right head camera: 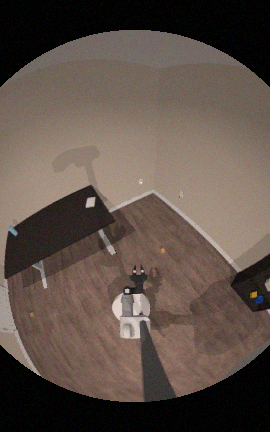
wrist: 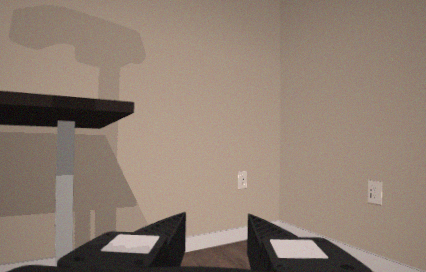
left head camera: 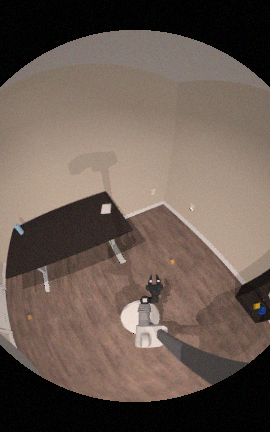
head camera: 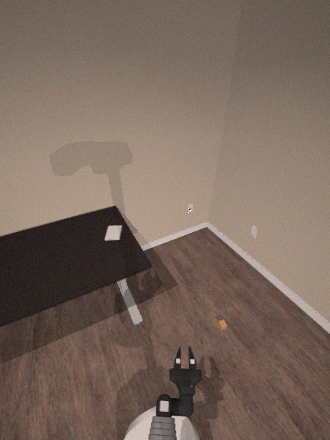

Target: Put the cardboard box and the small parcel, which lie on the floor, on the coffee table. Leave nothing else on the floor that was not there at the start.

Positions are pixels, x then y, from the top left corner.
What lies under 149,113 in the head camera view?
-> A wall.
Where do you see a dark table with white legs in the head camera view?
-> At 56,262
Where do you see a dark table with white legs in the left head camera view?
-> At 74,227
